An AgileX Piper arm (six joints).
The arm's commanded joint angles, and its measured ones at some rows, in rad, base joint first. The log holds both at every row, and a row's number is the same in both.
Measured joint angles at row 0:
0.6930, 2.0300, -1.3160, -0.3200, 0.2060, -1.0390
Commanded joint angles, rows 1 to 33:
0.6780, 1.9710, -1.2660, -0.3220, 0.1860, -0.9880
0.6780, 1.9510, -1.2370, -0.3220, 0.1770, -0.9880
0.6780, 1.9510, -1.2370, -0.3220, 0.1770, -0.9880
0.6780, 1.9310, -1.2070, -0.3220, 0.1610, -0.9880
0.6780, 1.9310, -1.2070, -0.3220, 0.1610, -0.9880
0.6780, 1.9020, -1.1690, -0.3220, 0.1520, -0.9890
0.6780, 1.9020, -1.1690, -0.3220, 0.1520, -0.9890
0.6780, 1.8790, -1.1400, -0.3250, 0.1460, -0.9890
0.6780, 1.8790, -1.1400, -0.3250, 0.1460, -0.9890
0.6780, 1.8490, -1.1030, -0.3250, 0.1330, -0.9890
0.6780, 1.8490, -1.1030, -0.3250, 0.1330, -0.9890
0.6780, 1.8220, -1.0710, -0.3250, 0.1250, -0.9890
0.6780, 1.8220, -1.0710, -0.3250, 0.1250, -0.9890
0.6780, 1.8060, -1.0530, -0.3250, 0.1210, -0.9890
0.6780, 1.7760, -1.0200, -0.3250, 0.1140, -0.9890
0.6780, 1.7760, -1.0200, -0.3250, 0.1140, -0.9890
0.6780, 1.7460, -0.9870, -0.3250, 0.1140, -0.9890
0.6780, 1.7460, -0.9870, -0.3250, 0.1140, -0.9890
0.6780, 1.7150, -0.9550, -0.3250, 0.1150, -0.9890
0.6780, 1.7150, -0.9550, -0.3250, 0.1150, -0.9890
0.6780, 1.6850, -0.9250, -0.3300, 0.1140, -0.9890
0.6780, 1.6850, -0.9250, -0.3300, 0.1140, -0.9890
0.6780, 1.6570, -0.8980, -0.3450, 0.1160, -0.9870
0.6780, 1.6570, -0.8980, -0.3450, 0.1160, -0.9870
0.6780, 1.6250, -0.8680, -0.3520, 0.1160, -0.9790
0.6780, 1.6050, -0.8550, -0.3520, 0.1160, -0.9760
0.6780, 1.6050, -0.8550, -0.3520, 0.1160, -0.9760
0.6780, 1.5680, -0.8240, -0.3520, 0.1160, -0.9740
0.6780, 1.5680, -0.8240, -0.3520, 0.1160, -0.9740
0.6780, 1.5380, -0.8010, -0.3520, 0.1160, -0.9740
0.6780, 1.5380, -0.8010, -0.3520, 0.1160, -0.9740
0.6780, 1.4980, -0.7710, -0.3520, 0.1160, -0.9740
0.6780, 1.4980, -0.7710, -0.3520, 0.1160, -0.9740
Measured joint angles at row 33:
0.6920, 1.5630, -0.7920, -0.3470, 0.1590, -1.0100
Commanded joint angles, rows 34 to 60:
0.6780, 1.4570, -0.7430, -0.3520, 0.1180, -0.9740
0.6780, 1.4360, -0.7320, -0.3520, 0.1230, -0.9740
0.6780, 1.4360, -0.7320, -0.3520, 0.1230, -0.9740
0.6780, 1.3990, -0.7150, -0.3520, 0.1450, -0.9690
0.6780, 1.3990, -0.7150, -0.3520, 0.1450, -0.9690
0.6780, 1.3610, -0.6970, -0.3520, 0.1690, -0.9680
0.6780, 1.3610, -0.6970, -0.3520, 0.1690, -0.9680
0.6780, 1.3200, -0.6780, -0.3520, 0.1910, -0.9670
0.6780, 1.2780, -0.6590, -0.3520, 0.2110, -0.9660
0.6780, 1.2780, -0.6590, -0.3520, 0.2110, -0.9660
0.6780, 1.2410, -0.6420, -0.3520, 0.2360, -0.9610
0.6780, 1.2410, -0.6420, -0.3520, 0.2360, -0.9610
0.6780, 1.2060, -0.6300, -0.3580, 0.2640, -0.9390
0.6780, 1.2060, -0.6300, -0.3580, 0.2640, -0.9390
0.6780, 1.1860, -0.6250, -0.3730, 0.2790, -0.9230
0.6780, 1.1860, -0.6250, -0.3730, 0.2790, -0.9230
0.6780, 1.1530, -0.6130, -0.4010, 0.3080, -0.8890
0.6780, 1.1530, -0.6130, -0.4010, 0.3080, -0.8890
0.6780, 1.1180, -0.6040, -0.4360, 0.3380, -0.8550
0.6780, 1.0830, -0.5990, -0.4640, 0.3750, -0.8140
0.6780, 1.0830, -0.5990, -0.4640, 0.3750, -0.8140
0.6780, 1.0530, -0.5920, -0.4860, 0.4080, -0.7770
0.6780, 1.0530, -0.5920, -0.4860, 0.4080, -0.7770
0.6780, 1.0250, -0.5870, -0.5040, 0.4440, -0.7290
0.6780, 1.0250, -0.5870, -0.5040, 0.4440, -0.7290
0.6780, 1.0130, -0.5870, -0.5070, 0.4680, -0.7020
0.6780, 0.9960, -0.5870, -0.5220, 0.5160, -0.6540
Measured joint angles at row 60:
0.6800, 1.0340, -0.5810, -0.4700, 0.5060, -0.7280
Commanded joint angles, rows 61 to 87:
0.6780, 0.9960, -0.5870, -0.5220, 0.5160, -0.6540
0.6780, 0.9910, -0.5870, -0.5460, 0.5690, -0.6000
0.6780, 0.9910, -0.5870, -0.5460, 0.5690, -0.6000
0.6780, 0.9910, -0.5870, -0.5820, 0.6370, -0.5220
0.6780, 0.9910, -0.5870, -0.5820, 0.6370, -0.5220
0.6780, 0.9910, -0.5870, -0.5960, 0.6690, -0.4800
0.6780, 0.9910, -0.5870, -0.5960, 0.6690, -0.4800
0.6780, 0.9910, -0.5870, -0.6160, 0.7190, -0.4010
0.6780, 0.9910, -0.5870, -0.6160, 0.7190, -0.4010
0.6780, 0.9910, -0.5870, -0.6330, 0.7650, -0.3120
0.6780, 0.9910, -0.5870, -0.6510, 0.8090, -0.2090
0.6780, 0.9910, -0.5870, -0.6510, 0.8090, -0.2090
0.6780, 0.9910, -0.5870, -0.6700, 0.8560, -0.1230
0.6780, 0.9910, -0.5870, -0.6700, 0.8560, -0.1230
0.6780, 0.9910, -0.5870, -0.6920, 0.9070, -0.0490
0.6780, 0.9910, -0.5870, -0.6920, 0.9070, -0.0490
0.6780, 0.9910, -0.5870, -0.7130, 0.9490, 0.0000
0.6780, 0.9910, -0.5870, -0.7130, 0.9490, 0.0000
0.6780, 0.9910, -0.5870, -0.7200, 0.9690, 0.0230
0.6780, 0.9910, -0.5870, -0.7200, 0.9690, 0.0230
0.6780, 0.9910, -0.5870, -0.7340, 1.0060, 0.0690
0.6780, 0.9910, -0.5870, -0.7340, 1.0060, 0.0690
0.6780, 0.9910, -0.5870, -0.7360, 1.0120, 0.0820
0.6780, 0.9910, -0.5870, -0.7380, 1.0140, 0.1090
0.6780, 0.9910, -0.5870, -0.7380, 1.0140, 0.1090
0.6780, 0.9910, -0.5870, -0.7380, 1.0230, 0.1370
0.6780, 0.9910, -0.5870, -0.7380, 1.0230, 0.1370
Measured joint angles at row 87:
0.6800, 1.0060, -0.5810, -0.6630, 1.0160, 0.0920
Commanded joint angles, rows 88 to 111:
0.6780, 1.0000, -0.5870, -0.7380, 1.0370, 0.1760
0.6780, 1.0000, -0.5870, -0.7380, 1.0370, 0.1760
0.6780, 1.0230, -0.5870, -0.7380, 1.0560, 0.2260
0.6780, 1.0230, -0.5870, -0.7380, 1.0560, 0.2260
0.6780, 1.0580, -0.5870, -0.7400, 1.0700, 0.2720
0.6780, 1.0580, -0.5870, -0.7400, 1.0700, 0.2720
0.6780, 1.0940, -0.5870, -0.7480, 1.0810, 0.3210
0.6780, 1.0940, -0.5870, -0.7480, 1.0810, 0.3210
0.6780, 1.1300, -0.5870, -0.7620, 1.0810, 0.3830
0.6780, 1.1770, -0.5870, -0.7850, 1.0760, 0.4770
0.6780, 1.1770, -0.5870, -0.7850, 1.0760, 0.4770
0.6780, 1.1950, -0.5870, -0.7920, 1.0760, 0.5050
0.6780, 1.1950, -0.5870, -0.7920, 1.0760, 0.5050
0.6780, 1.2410, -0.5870, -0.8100, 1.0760, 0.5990
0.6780, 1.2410, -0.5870, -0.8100, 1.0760, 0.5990
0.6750, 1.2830, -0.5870, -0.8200, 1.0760, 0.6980
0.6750, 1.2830, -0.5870, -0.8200, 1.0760, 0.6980
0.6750, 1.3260, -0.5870, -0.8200, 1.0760, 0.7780
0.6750, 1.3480, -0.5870, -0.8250, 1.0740, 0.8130
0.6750, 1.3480, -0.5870, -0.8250, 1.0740, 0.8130
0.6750, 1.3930, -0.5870, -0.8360, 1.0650, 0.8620
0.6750, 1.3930, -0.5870, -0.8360, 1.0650, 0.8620
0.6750, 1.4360, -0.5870, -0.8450, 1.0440, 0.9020
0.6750, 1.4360, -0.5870, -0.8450, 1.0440, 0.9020
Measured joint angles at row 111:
0.6790, 1.3870, -0.5810, -0.7620, 1.0330, 0.8320
